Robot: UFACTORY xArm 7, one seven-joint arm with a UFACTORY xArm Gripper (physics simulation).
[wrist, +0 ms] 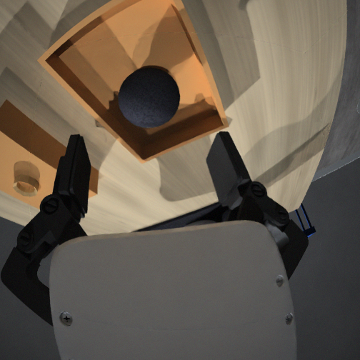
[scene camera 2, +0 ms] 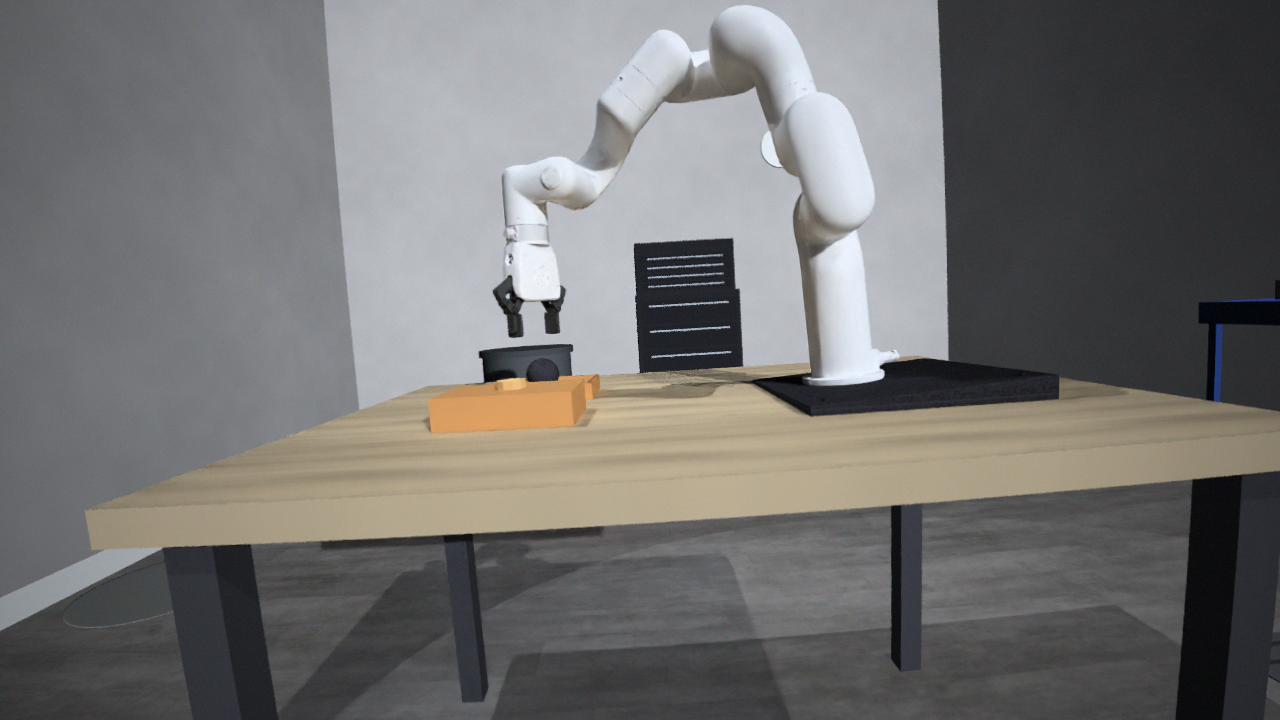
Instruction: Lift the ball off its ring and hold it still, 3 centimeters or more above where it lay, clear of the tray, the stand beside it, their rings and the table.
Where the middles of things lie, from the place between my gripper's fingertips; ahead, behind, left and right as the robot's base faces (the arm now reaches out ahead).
The dark ball (wrist: 148,97) lies 70 mm below my hand and 10 mm behind it. The rest, counted from my hand: orange stand (scene camera 2: 513,403): 210 mm to the left, 80 mm below, 40 mm ahead; then orange tray (wrist: 91,60): 100 mm below, 10 mm behind.
